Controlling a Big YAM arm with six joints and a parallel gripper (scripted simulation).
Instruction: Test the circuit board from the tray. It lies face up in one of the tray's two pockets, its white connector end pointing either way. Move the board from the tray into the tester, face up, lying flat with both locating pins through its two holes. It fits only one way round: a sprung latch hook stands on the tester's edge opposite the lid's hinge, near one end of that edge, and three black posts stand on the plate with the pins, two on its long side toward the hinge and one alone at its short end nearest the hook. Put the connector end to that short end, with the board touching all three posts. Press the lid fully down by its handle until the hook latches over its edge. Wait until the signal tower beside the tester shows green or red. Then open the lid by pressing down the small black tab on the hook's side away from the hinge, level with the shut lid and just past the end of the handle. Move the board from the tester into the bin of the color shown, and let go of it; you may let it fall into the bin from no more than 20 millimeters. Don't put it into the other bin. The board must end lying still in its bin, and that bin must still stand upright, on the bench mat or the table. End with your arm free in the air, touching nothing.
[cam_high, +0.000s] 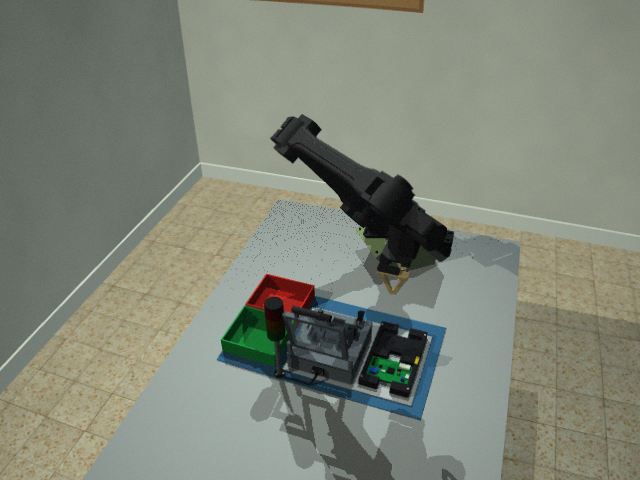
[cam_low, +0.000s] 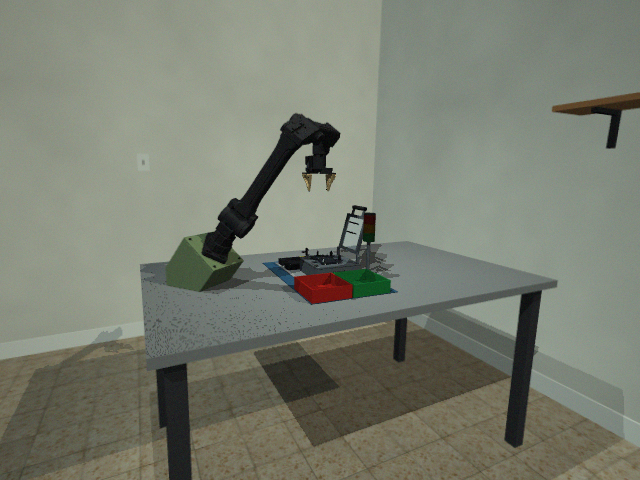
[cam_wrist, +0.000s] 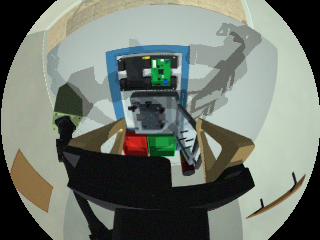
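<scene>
Now: hand 31 cm above the green circuit board. From my hand the other things lie so: tester plate (26 cm below, 16 cm to the right, 3 cm behind); latch hook (25 cm below, 11 cm to the right, 10 cm behind); clear lid (16 cm to the right, 15 cm below, 9 cm ahead).
</scene>
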